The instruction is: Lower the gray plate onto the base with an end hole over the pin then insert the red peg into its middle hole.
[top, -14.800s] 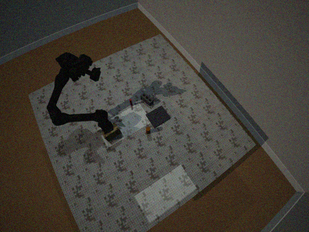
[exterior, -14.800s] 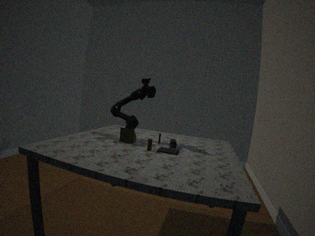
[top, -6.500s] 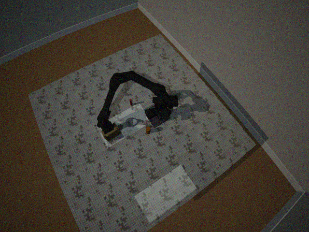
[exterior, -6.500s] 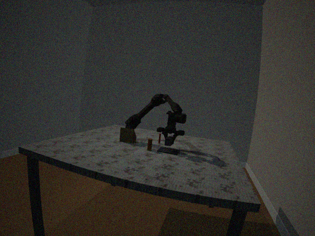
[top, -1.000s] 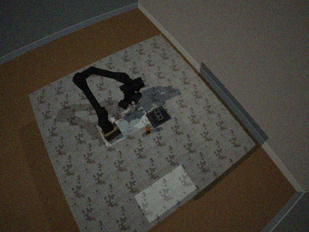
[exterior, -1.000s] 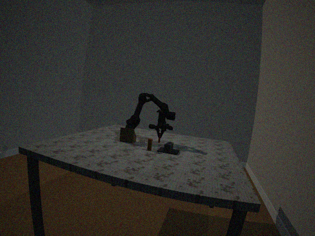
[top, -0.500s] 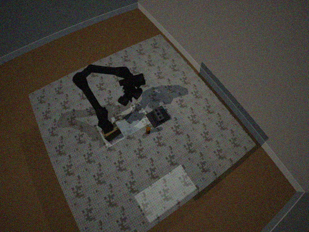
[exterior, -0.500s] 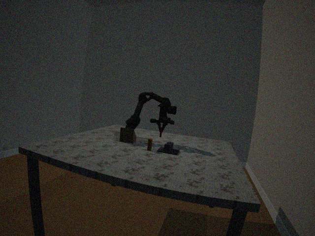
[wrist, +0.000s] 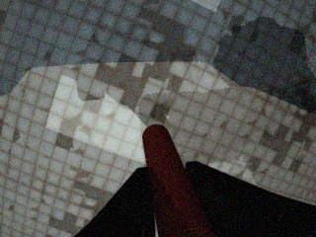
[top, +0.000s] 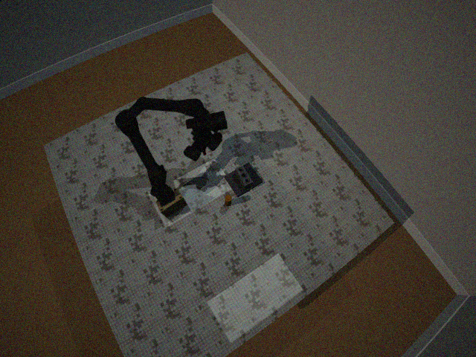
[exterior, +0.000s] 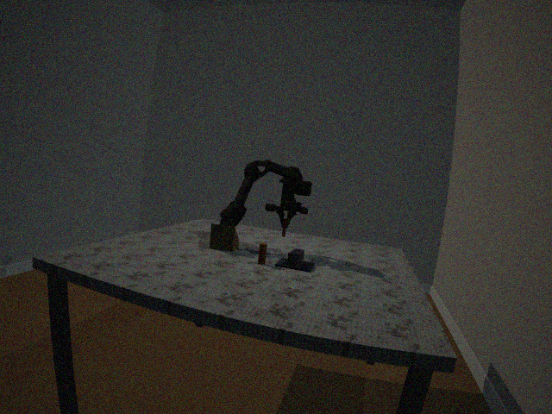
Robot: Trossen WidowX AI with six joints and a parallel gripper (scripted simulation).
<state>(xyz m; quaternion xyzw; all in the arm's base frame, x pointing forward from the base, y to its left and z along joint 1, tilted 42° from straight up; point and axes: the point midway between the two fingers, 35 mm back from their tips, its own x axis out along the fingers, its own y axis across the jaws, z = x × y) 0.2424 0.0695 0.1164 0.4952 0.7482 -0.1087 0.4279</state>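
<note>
Now: gripper tip 12 cm short of the gray plate, 17 cm to the left of it and 7 cm above it. The rest, counted from my gripper tip: dark base: 12 cm ahead, 15 cm to the right, 11 cm below; red peg: right at my gripper tip; short orange cylinder: 24 cm to the right, 7 cm below.
</note>
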